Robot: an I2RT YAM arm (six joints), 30 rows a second.
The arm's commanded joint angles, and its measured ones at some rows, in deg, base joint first. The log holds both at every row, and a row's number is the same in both.
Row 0, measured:
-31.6, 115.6, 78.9, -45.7, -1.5, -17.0
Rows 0 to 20, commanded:
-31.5, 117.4, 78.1, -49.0, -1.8, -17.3
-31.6, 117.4, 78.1, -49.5, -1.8, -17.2
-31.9, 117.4, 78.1, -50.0, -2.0, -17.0
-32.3, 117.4, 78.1, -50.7, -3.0, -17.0
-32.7, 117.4, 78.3, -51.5, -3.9, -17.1
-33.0, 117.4, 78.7, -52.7, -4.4, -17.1
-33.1, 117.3, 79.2, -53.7, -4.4, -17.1
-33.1, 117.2, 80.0, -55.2, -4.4, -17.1
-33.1, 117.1, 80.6, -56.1, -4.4, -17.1
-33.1, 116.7, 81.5, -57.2, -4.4, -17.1
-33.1, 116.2, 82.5, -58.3, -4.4, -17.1
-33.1, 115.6, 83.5, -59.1, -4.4, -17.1
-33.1, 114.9, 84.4, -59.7, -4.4, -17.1
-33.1, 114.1, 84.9, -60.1, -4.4, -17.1
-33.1, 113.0, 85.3, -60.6, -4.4, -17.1
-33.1, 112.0, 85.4, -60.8, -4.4, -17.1
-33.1, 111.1, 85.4, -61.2, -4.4, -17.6
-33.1, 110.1, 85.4, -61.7, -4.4, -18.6
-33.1, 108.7, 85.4, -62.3, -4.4, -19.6
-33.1, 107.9, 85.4, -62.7, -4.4, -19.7
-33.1, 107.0, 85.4, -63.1, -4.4, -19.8
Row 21, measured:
-33.0, 111.3, 84.0, -62.2, -4.9, -18.1
